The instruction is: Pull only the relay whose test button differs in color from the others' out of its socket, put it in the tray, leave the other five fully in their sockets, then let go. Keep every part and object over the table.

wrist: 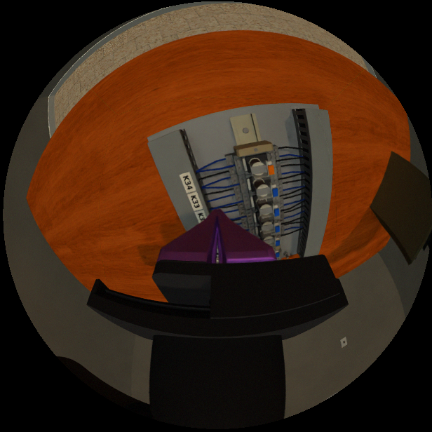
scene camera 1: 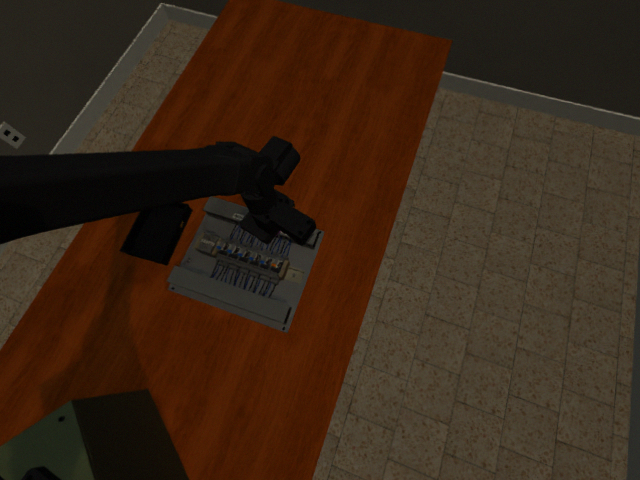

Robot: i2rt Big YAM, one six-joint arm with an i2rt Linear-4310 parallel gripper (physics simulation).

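Frame: origin at the arm's base, x right, y down, z ahead, level; metres.
Where they show: gripper, between the fingertips: [scene camera 1: 275,233].
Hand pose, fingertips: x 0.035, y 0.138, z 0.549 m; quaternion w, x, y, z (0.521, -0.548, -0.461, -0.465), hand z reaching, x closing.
Things, the pixels of their top centre, and the offset from my fingertips. "*": a spot on its surface instead.
- grey panel, a spot on its surface: [scene camera 1: 306,260] * dx +0.071, dy +0.108, dz -0.002 m
- relay with the orange test button, centre of its top: [scene camera 1: 274,262] dx +0.019, dy +0.040, dz -0.054 m
- tan end stop, centre of its top: [scene camera 1: 283,268] dx +0.037, dy +0.070, dz -0.052 m
- neighbouring relay, centre of its top: [scene camera 1: 263,258] dx -0.008, dy +0.041, dz -0.058 m
- black tray, a spot on its surface: [scene camera 1: 145,256] * dx -0.286, dy +0.075, dz -0.172 m
- slotted duct, centre of its top: [scene camera 1: 227,293] dx -0.052, dy +0.068, dz -0.162 m
- bare rail end, a spot on its surface: [scene camera 1: 294,275] * dx +0.062, dy +0.105, dz -0.050 m
Six relays stand in a row in sockets on a grey panel [scene camera 1: 306,260] [wrist: 212,137]. The relay with the orange test button [scene camera 1: 274,265] [wrist: 271,170] is at the row's end beside a tan end stop [scene camera 1: 283,269] [wrist: 254,149]. The other relays have blue buttons, one of them the neighbouring relay [scene camera 1: 262,261] [wrist: 275,191]. All appear seated. My gripper [scene camera 1: 282,235] [wrist: 217,215] is shut and empty, its purple fingertips above the wires and labelled duct side of the row, hiding part of the panel in the wrist view. The black tray [scene camera 1: 145,256] lies beside the panel.
A labelled wire duct [wrist: 167,170] and a slotted duct [scene camera 1: 232,299] [wrist: 319,185] flank the relays, with blue and black wires between. A bare rail end [scene camera 1: 294,275] [wrist: 243,125] extends past the end stop. A green box [scene camera 1: 41,439] stands at the lower left.
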